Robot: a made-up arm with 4 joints.
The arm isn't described. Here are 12 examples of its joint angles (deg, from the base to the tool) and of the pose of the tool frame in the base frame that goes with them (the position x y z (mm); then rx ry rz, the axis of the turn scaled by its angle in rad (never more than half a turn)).
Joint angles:
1: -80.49 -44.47 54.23 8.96
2: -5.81 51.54 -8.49 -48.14
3: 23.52 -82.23 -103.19 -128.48
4: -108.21 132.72 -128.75 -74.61
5: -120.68 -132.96 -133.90 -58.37
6: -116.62 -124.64 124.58 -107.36
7: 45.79 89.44 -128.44 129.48
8: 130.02 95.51 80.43 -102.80
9: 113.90 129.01 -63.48 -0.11
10: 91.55 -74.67 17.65 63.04
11: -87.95 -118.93 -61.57 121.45
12: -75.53 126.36 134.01 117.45
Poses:
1: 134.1 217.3 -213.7 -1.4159 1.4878 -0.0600
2: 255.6 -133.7 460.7 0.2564 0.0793 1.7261
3: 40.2 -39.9 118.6 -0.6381 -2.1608 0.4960
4: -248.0 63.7 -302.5 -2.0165 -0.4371 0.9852
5: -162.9 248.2 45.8 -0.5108 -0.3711 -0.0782
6: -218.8 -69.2 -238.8 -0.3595 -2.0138 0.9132
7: 409.6 138.0 560.1 -0.4853 1.3845 -0.5640
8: -200.2 -92.0 146.0 2.9752 -0.3969 0.8268
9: -490.0 41.6 485.6 -1.2069 -0.1099 1.4135
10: -253.0 -6.9 658.2 1.5008 -0.6626 -2.0377
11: 266.7 -34.2 160.6 0.3876 0.7676 2.3399
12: -127.0 76.2 -20.6 0.8692 -0.8176 -0.5906
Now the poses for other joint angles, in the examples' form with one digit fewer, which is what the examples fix.
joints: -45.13 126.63 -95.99 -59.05
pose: 466 62 -198 -2.325 -1.037 -1.069
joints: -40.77 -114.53 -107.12 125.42
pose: 7 -20 268 -1.513 0.084 2.016
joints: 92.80 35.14 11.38 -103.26
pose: -330 -98 417 -1.954 -0.582 1.557
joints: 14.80 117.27 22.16 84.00
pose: -1 -13 406 -0.002 -0.636 0.584
